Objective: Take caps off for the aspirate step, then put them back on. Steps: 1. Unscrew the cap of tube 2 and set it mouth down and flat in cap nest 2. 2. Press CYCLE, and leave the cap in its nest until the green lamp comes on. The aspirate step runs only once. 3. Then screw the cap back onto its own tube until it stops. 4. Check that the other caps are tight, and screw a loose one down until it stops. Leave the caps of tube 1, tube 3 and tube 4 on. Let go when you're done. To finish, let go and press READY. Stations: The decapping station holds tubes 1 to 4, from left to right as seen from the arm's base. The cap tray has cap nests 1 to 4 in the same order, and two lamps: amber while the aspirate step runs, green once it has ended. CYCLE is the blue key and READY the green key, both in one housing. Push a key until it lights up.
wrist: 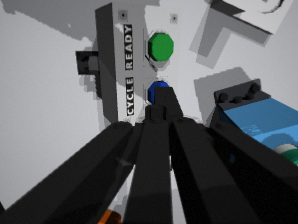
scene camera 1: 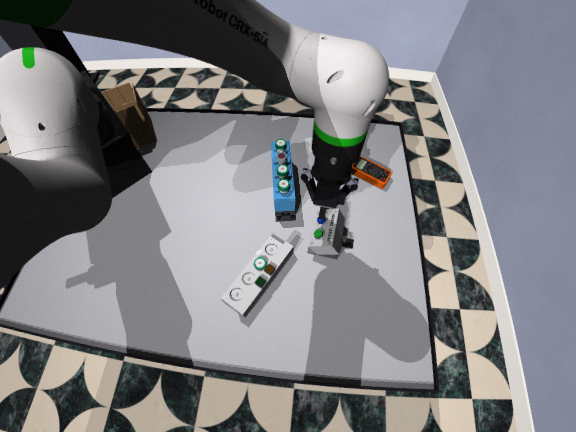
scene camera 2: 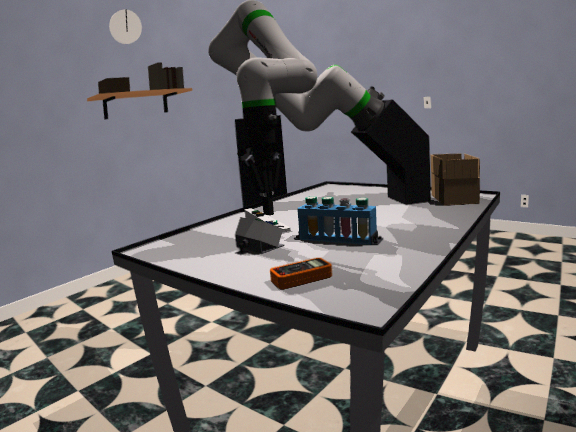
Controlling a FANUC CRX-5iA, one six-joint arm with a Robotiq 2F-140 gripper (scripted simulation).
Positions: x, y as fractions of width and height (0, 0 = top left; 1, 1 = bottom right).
In view: the gripper (scene camera 2: 0.47, 0.50), a cardboard box (scene camera 2: 0.80, 0.43) and a key housing (scene camera 1: 0.57, 0.57).
The cardboard box shows as well in scene camera 1 (scene camera 1: 0.25, 0.31). The gripper is seen too in the wrist view (wrist: 0.55, 0.45) and in scene camera 1 (scene camera 1: 0.56, 0.50). The key housing is seen too in the wrist view (wrist: 0.42, 0.31) and in scene camera 2 (scene camera 2: 0.45, 0.55). The wrist view misses the cardboard box: it is out of frame.
